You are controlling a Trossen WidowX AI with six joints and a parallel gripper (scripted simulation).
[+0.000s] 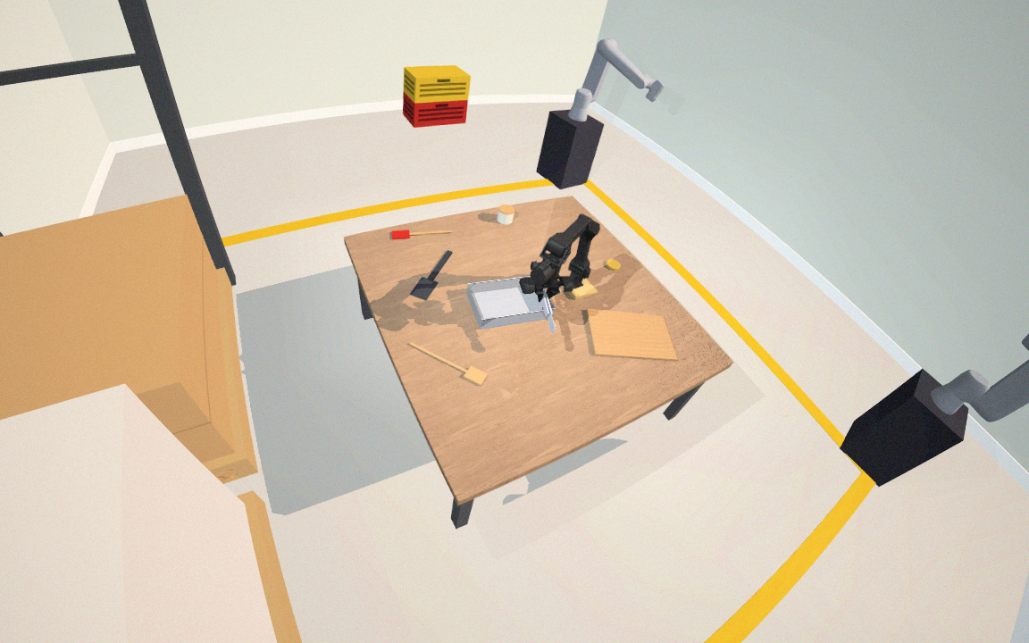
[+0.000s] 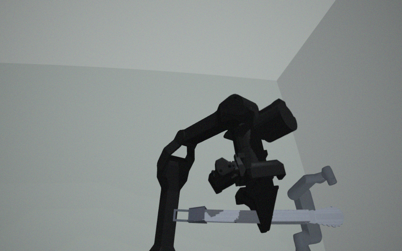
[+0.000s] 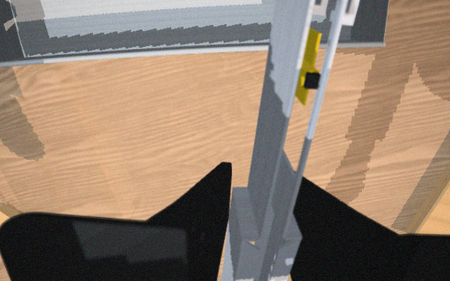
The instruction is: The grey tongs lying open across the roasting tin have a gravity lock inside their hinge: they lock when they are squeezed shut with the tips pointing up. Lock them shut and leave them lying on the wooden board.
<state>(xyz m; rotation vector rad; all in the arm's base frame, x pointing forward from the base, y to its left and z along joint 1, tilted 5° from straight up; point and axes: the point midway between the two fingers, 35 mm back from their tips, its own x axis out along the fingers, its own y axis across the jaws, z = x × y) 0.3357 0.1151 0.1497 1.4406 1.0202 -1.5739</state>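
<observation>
The yellow piece is 40 mm to the right of my gripper tip, 30 mm above it and 20 mm behind it. Round my gripper tip: wooden board: 340 mm behind, 230 mm to the left, 150 mm below; toothed tong arm: 20 mm to the left, 20 mm above, 10 mm ahead; grey roasting tin: 150 mm to the right, 130 mm below, 10 mm ahead.
</observation>
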